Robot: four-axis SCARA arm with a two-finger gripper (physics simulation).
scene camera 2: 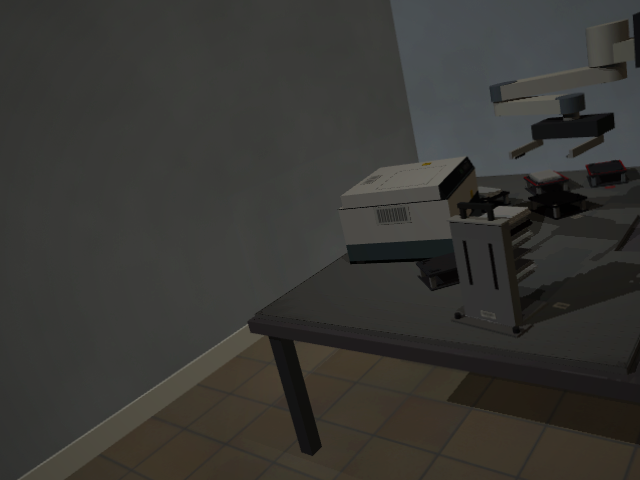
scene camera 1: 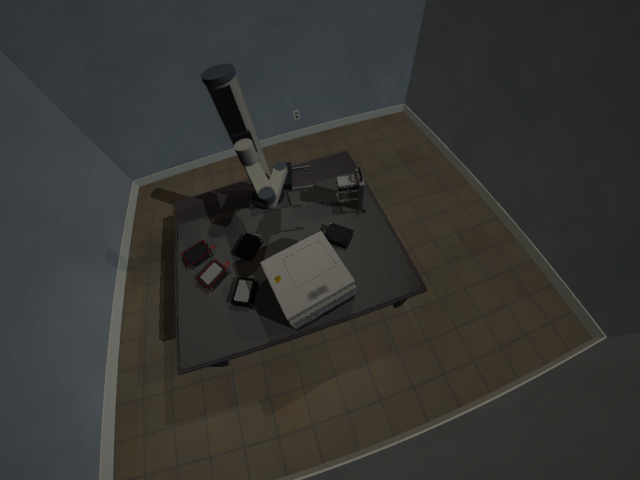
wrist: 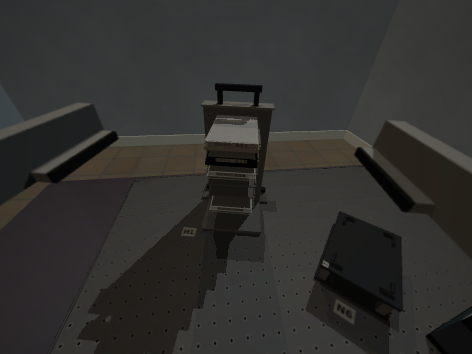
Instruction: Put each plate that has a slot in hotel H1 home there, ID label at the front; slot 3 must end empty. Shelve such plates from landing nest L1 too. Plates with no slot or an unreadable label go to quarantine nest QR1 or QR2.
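Places are measured from the arm's base along level axes (x right, y down, z ahead), in millimetres.
Where they show: gripper, fingertip midpoint: (scene camera 2: 539, 155) (scene camera 1: 311, 176) (wrist: 233, 129).
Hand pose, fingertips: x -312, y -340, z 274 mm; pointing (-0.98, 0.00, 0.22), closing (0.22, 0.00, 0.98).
Observation:
Things, the pixels of their top centre, and the offset from my fingertips.
- hotel at its top centre: (wrist: 243, 88) (scene camera 2: 480, 198) (scene camera 1: 355, 174) dx -257, dy +30, dz +50 mm
- white plate at its top centre: (wrist: 234, 127) (scene camera 2: 498, 214) (scene camera 1: 347, 180) dx -215, dy +84, dz +31 mm
- dark-fronted plate at its top centre: (wrist: 234, 141) dx -215, dy +113, dz +31 mm
- red-rimmed nest at its top centre: (scene camera 2: 605, 165) (scene camera 1: 195, 252) dx +871, dy +271, dz +76 mm
- large white instrument at its top centre: (scene camera 2: 405, 175) (scene camera 1: 305, 271) dx +202, dy +80, dz +529 mm
- Black nest N6 at its top centre: (wrist: 366, 247) (scene camera 2: 448, 259) (scene camera 1: 338, 233) dx -66, dy +271, dz +270 mm
- black nest at its top centre: (scene camera 2: 556, 194) (scene camera 1: 246, 244) dx +518, dy +267, dz +146 mm
My gripper (scene camera 1: 310, 177) (scene camera 2: 541, 154) (wrist: 233, 129) is open and empty, in front of hotel H1 and apart from it. The hotel (scene camera 1: 361, 196) (scene camera 2: 480, 268) (wrist: 266, 130) is upright with its open side towards the wrist camera. A white plate (wrist: 232, 131) (scene camera 2: 509, 211) is at its top. Below it are a dark-fronted plate (wrist: 231, 161) and a pale layer (wrist: 231, 175); a gap and another pale layer (wrist: 230, 206) are lower. Labels are too small to read. A pale plate (scene camera 1: 212, 273) (scene camera 2: 545, 177) lies on one red-rimmed nest; another red-rimmed nest (scene camera 1: 196, 253) (scene camera 2: 605, 167) looks bare.
A large white instrument (scene camera 1: 310, 268) (scene camera 2: 398, 222) stands near the table's front edge. Black nest N6 (wrist: 367, 255) (scene camera 1: 339, 235) is between it and the hotel. Another black nest (scene camera 1: 247, 246) is left of the instrument, near a black nest holding a pale plate (scene camera 1: 242, 290).

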